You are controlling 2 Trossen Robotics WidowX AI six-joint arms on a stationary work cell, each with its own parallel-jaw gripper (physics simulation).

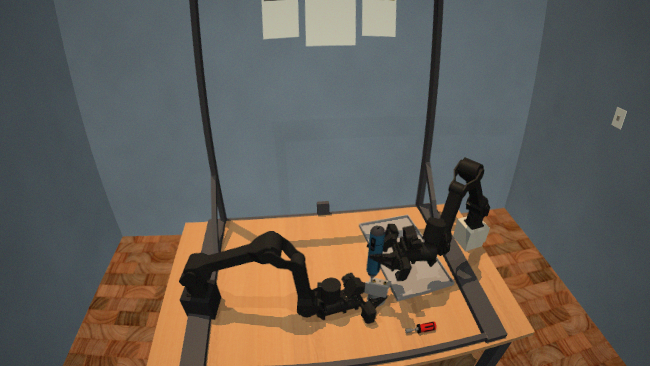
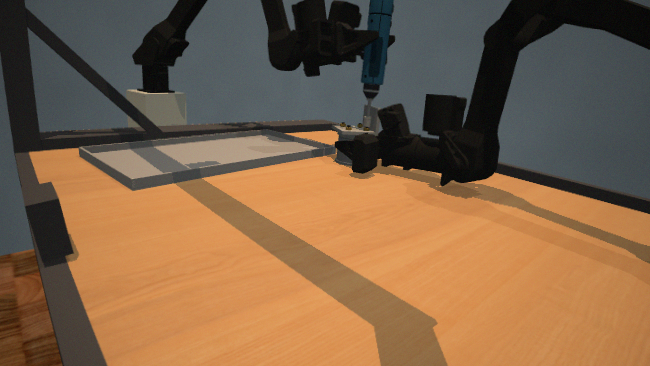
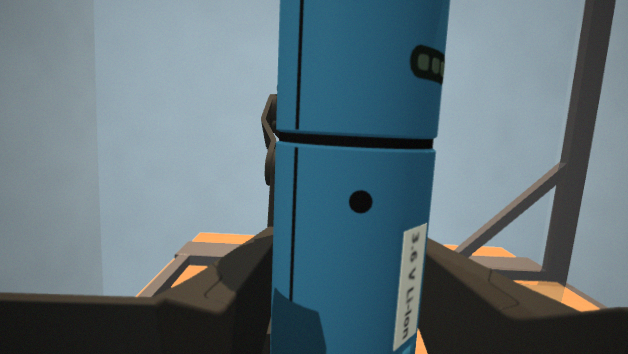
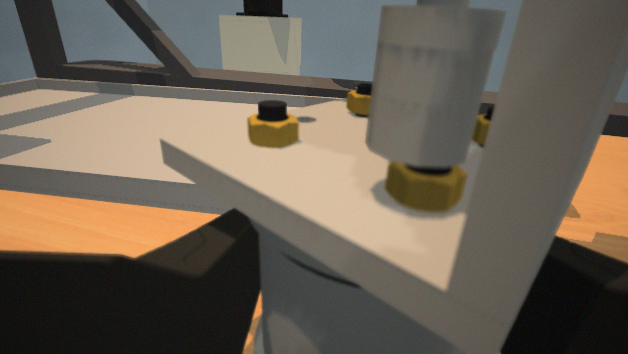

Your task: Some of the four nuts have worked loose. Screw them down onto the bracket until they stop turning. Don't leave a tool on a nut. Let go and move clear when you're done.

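Places are measured from the left arm's base along level axes (x up, y left, z back), in millimetres.
Where they show: left gripper, between the fingertips: (image 1: 368,250) (image 2: 386,36) (image 3: 339,241); right gripper, between the fingertips: (image 2: 343,142); left arm's base, origin of its link: (image 1: 473,223) (image 2: 156,91) (image 4: 263,16); right arm's base, origin of its link: (image 1: 197,289).
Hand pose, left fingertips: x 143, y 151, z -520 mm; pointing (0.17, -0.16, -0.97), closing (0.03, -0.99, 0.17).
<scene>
Each offset is from my left fingertips to the centre of the thing. "spot": to the spot under its first point.
The bracket @(dx -151, dy +0, dz +47 mm) (image 1: 374,289) (image 4: 320,190) stands upright, with four brass nuts on black studs: front left (image 4: 273,132), nearest @(dx -165, dy +4, dz +22 mm) (image 4: 426,191), back @(spot: dx -164, dy -7, dz +67 mm) (image 4: 358,103) and right (image 4: 482,131), the last two partly hidden. My left gripper (image 1: 378,254) (image 2: 377,41) (image 3: 339,241) is shut on the blue power driver @(dx -40, dy +3, dz +20 mm) (image 1: 376,240) (image 2: 375,65) (image 3: 360,100), held nearly upright. The driver's grey socket @(spot: dx -150, dy +0, dz +14 mm) (image 4: 432,90) is over the nearest nut's stud; the nut shows below its rim. My right gripper (image 4: 362,210) is shut on the bracket, low down from the side.
A shallow grey tray @(dx -226, dy -175, dz +225 mm) (image 1: 420,281) (image 2: 240,145) (image 4: 150,130) lies beside the bracket, partly under my left arm. A red-handled hand tool @(dx -219, dy +171, dz +129 mm) (image 1: 426,327) lies near the table's front edge. Dark frame posts (image 1: 202,100) (image 1: 431,100) stand at both sides.
</scene>
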